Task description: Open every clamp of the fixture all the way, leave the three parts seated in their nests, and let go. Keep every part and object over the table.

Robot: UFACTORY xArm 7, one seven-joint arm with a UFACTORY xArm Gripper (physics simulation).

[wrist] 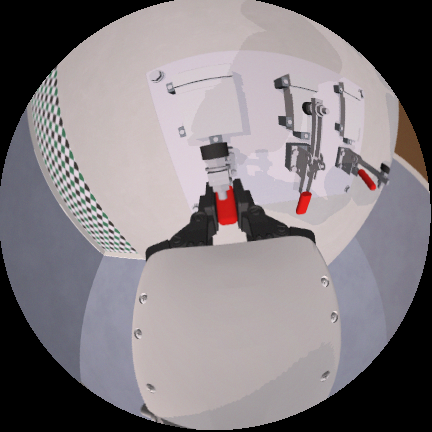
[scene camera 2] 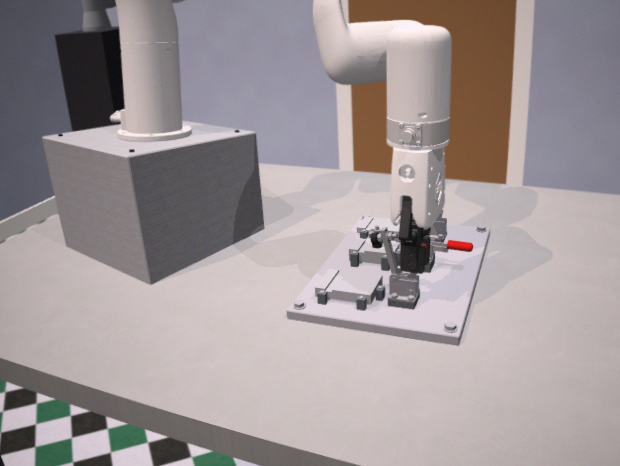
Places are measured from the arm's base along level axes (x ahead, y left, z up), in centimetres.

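Pixels of known places: gripper, fingertip midpoint: [wrist: 224, 191] [scene camera 2: 414, 267]; arm's base, origin of the base link: [scene camera 2: 155, 135].
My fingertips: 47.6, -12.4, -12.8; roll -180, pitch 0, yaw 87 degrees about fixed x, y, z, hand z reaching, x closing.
Note:
Ahead of a thing's pixels: the offset from my fingertips to its middle, as dx, dy, dz. "pt": to the spot under its first point. Level surfaces: height alone.
The gripper [scene camera 2: 415, 256] [wrist: 224, 192] is shut on the near clamp's red handle @(+0.3, +0.0, +1.4) [wrist: 227, 212]. That clamp's base @(pt -1.3, -1.0, -2.9) [scene camera 2: 403, 288] stands beside the near part @(-9.3, +0.0, -4.1) [scene camera 2: 353, 285] [wrist: 215, 112]; its arm is raised, with its black tip @(pt -5.2, -0.8, +3.8) [scene camera 2: 375, 239] [wrist: 214, 150] above the plate. The middle clamp's arm [wrist: 316, 130] reaches over the middle part @(-8.8, +11.0, -3.9) [wrist: 299, 102], its red handle @(pt +4.5, +10.3, -0.9) [scene camera 2: 460, 245] [wrist: 303, 202] pointing outward. The far clamp's arm [wrist: 372, 168] is swung back, away from the far part @(-9.8, +22.0, -4.4) [wrist: 353, 111], beside its red handle @(pt -1.0, +21.2, +1.5) [wrist: 366, 179]. All three parts lie flat between their nest blocks. The gripper partly hides the clamps in the scene view.
The fixture plate @(pt +2.8, -5.1, -5.5) [scene camera 2: 426, 325] [wrist: 175, 155] lies on the table @(dz -7.0) [scene camera 2: 200, 340], with bolts at its corners. The arm's grey pedestal [scene camera 2: 190, 210] stands to the left of the plate in the scene view. The table's front edge [scene camera 2: 165, 421] runs along the lower part of that view.

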